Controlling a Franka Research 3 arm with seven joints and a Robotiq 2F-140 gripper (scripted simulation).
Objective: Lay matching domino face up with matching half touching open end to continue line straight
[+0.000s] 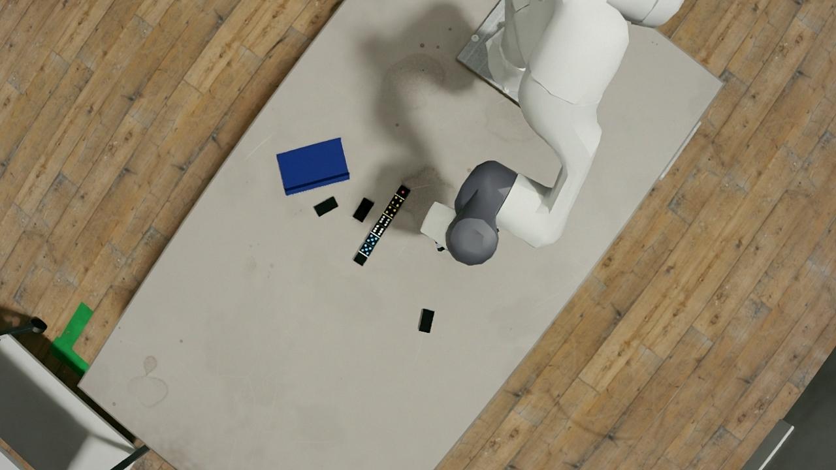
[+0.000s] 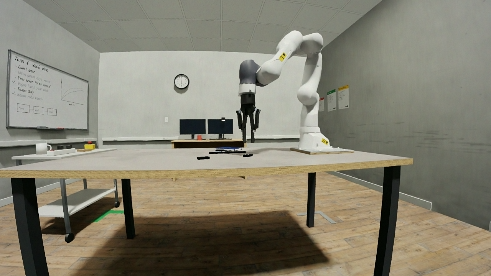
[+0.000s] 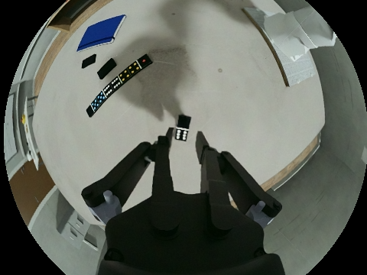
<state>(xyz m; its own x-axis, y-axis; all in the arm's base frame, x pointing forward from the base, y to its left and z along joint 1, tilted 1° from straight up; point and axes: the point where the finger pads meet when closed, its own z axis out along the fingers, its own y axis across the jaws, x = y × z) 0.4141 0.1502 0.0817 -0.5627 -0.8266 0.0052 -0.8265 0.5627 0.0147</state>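
The domino is 10 cm below my hand. Round my hand: blue book: 9 cm ahead, 40 cm to the right, 10 cm below.
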